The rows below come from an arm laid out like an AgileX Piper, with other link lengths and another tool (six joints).
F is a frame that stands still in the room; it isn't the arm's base.
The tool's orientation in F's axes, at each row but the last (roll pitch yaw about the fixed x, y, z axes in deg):
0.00 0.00 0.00
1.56 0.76 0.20
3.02 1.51 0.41
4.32 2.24 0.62
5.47 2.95 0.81
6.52 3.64 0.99
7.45 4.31 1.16
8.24 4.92 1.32
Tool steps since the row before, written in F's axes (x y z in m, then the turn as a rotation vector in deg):
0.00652 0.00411 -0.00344 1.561 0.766 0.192
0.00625 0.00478 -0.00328 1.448 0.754 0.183
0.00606 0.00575 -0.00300 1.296 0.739 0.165
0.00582 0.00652 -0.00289 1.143 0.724 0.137
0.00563 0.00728 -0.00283 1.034 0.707 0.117
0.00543 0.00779 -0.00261 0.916 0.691 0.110
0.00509 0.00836 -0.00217 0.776 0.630 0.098
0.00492 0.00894 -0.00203 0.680 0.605 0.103
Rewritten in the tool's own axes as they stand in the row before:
0.00652 0.00411 -0.00344 1.561 0.766 0.192
0.00631 0.00467 -0.00332 1.448 0.754 0.182
0.00618 0.00555 -0.00313 1.296 0.739 0.161
0.00600 0.00624 -0.00314 1.145 0.723 0.128
0.00587 0.00693 -0.00321 1.036 0.705 0.104
0.00572 0.00739 -0.00311 0.919 0.690 0.091
0.00541 0.00796 -0.00282 0.779 0.629 0.076
0.00528 0.00851 -0.00283 0.682 0.606 0.076

